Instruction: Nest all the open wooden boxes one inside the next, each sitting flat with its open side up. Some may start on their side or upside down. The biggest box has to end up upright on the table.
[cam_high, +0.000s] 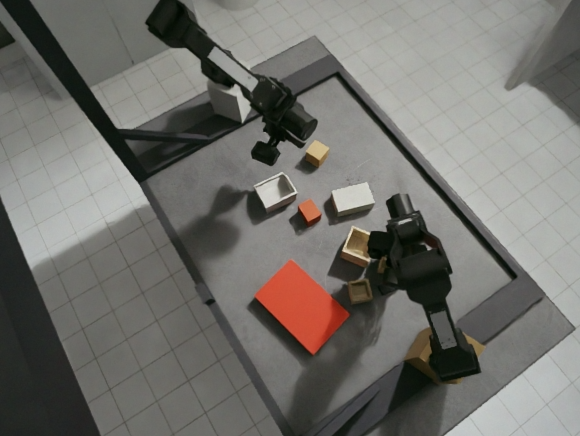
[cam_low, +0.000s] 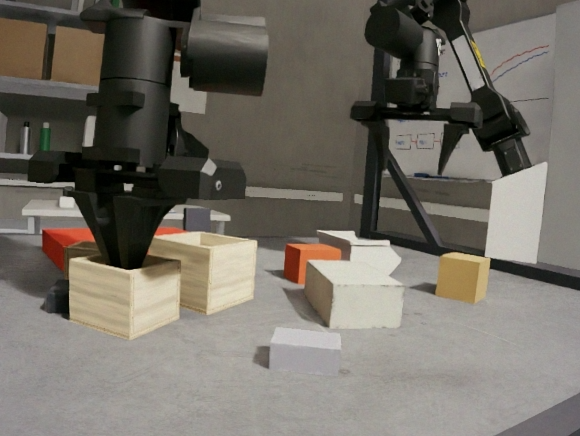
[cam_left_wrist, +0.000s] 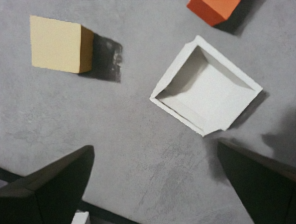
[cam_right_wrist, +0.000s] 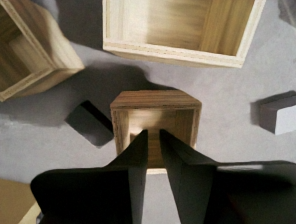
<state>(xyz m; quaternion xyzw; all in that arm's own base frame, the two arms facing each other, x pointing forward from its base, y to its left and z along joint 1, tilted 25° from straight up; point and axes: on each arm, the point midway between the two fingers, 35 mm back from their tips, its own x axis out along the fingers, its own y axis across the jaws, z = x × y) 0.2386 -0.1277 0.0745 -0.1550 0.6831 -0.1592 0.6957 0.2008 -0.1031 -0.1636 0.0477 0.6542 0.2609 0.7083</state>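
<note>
Right now my right hand is 5 cm above the medium wooden box. Round my right hand: dark block 5 cm behind, 4 cm to the right, 6 cm below; then small wooden box 12 cm behind, 1 cm to the right, 6 cm below; then large wooden box 5 cm behind, 9 cm to the left, 5 cm below.
</note>
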